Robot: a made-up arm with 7 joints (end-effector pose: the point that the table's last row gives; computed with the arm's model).
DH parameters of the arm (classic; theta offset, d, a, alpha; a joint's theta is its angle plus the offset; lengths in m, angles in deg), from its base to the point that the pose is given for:
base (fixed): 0 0.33 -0.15 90
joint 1: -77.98 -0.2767 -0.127 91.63
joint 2: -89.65 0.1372 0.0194 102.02
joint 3: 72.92 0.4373 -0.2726 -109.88
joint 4: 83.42 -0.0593 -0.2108 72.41
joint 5: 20.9 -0.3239 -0.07 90
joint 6: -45 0 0.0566 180
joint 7: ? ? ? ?
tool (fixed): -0.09 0.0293 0 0
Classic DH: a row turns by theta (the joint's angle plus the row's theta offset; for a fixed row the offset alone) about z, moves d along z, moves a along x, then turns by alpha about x.
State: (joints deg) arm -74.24 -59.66 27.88 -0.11 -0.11 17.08 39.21
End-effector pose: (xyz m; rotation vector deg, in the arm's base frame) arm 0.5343 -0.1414 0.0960 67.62 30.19 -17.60
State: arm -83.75 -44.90 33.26 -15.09 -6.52 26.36 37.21
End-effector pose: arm 0.5852 0.0745 0.0031 74.93 64.34 0.14
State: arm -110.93 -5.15 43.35 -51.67 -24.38 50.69 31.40
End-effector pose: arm 0.1979 0.6036 -0.2186 -68.04 -149.02 -25.74
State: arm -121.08 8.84 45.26 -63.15 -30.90 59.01 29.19
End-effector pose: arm -0.0432 0.6851 -0.1767 -40.34 -121.24 -16.33
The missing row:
joint 7: 44.6 0.0798 -0.1002 -89.54
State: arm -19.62 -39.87 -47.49 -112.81 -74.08 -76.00 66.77
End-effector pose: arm 0.0636 0.2507 0.3942 0.85 49.06 -108.81
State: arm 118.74 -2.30 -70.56 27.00 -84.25 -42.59 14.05
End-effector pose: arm -0.7695 -0.2289 -0.1486 -73.80 96.40 17.64
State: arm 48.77 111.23 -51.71 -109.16 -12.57 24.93 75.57
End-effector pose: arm -0.3303 0.4404 0.6139 -5.08 -65.06 -76.44
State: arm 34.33 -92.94 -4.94 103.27 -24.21 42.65 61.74
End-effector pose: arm -0.2105 -0.3547 0.3875 84.16 -97.39 -68.60
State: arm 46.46 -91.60 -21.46 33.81 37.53 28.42 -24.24
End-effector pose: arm 0.0743 -0.5513 0.5817 43.69 13.50 11.59
